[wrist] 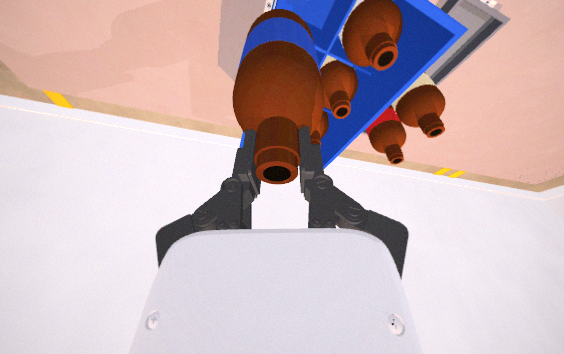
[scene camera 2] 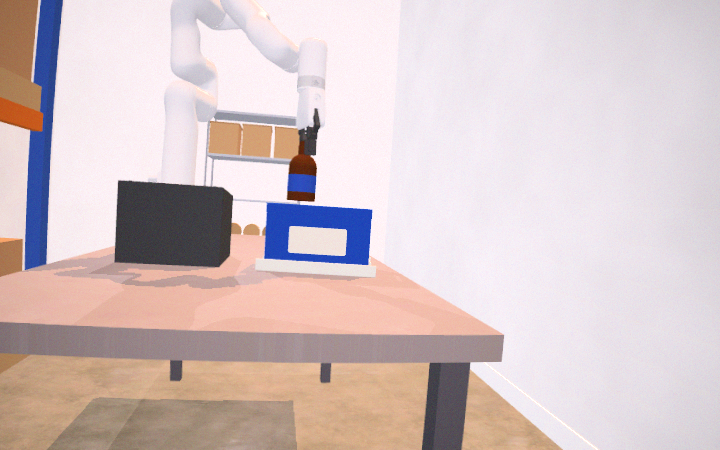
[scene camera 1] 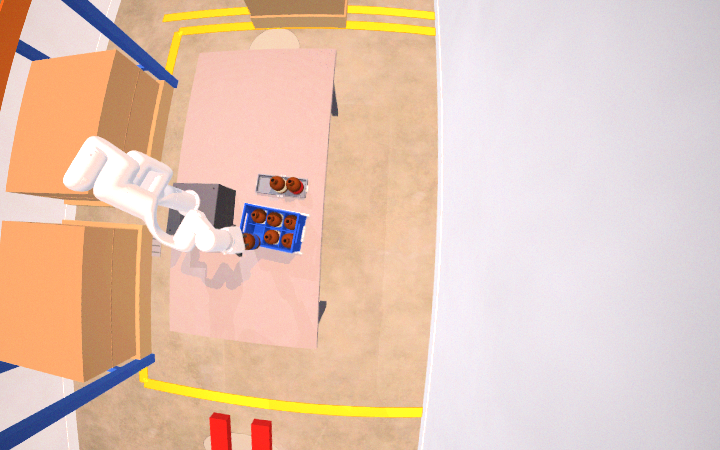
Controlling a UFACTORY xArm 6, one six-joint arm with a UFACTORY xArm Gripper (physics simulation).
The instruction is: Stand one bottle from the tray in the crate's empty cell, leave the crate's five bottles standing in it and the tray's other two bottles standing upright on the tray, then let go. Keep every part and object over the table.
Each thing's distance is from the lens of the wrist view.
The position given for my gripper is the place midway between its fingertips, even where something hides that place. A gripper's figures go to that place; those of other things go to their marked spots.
my gripper (wrist: 279, 141): 0.14 m
red-label bottle (wrist: 386, 133): 0.46 m
cream-label bottle (wrist: 420, 105): 0.42 m
